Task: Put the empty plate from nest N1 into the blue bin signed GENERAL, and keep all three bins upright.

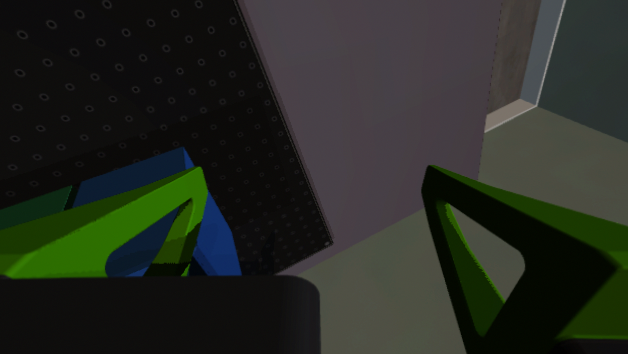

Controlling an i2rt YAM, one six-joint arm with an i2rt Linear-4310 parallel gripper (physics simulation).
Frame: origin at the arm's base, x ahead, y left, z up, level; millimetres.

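Seen in the pictures: gripper, fingertip midpoint: [314, 178].
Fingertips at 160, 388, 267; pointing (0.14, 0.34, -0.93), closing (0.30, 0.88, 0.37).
Observation:
Offsets run from my fingertips to a thing's top centre, as dx, dy, dz. "spot": to the spot under its first point. Level surfaces: height alone.
My gripper [314, 178] is open, with its two green fingers wide apart and no object between them. A blue bin @(spot: +163, -115, -166) [216, 240] shows at the lower left, partly hidden behind the left finger and the dark gripper body. It appears upright on the dark perforated board. Its sign does not show. Part of a green bin @(spot: +69, -265, -254) [37, 204] shows at the left edge, beside the blue one, and is mostly hidden by the left finger. The third bin, the plate and nest N1 do not show.
The dark perforated board @(dz -270) [165, 90] fills the upper left, and its edge runs down to a corner near the middle. A pale purplish surface @(dz -283) [380, 100] lies beyond that edge. Greyish floor [380, 280] and a dark teal wall [590, 60] show at the right.

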